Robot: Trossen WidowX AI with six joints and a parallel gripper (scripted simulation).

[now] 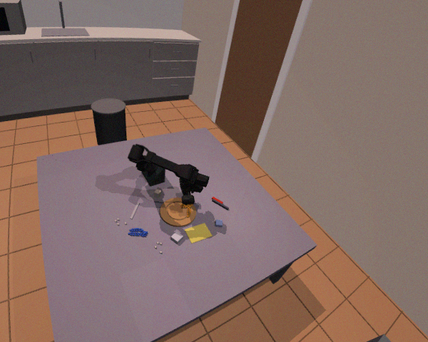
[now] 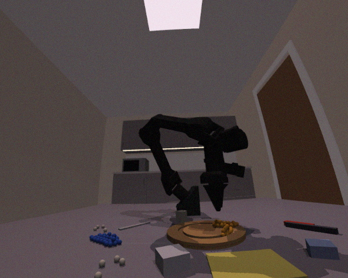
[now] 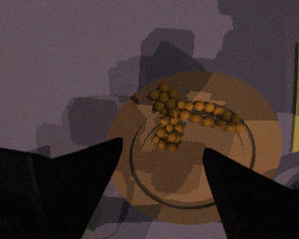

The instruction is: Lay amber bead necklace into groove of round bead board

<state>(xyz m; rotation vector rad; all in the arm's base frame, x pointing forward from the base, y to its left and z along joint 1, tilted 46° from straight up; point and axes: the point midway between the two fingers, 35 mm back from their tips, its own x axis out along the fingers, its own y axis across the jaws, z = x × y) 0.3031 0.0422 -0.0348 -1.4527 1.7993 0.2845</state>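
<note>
Right now the round wooden bead board is 5 cm to the right of my gripper tip, 5 cm below it and 2 cm ahead of it. From my gripper tip the other things lie so: grey block 16 cm ahead, 15 cm to the right, 4 cm below; red-and-black tool 20 cm to the left, 7 cm ahead, 5 cm below; yellow pad 19 cm ahead, 6 cm below, 3 cm to the right.
</note>
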